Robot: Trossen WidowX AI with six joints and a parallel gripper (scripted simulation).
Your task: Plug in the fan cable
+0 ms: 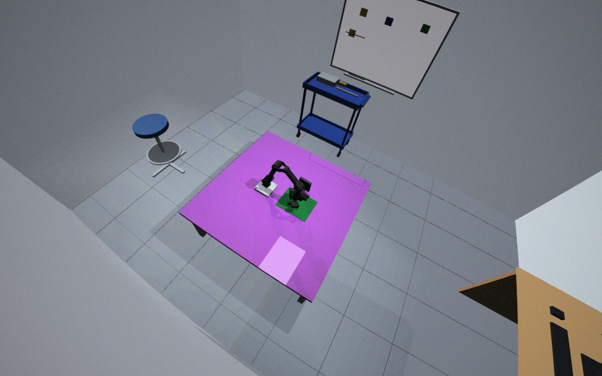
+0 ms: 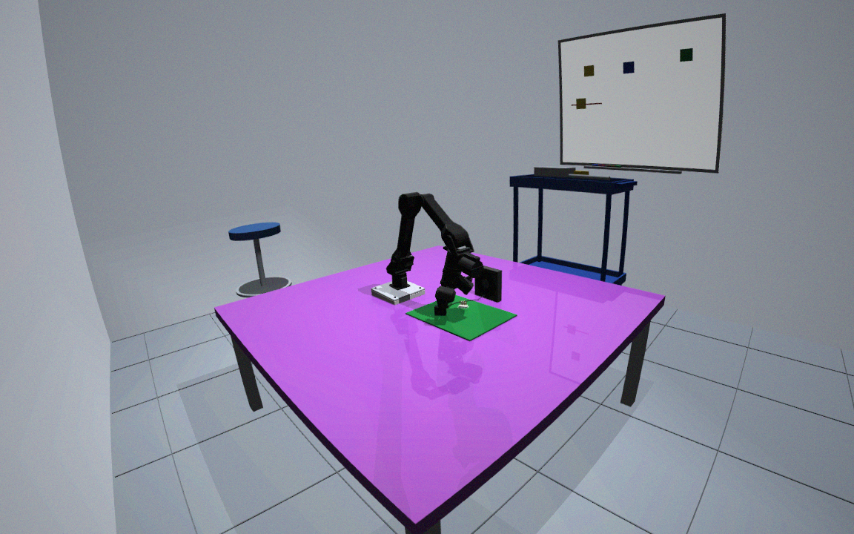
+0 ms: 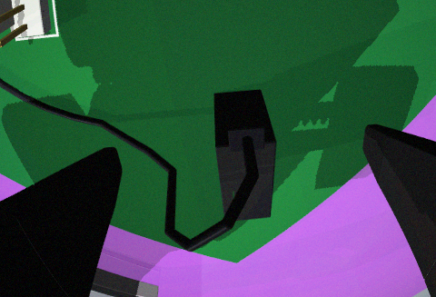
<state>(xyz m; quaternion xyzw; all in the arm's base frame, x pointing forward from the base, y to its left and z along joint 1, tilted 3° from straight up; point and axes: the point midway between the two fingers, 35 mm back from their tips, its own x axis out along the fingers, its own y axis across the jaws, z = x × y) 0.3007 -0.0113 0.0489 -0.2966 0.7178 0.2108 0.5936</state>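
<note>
My gripper tip is now 4 cm short of the green board, 5 cm to the right of it and 4 cm above it. Round my gripper tip: black fan: 1 cm behind, 22 cm to the left, 3 cm above; then white four-pin header: 9 cm to the left, 3 cm below; then black fan plug: 1 cm behind, 1 cm to the right, 1 cm below.
</note>
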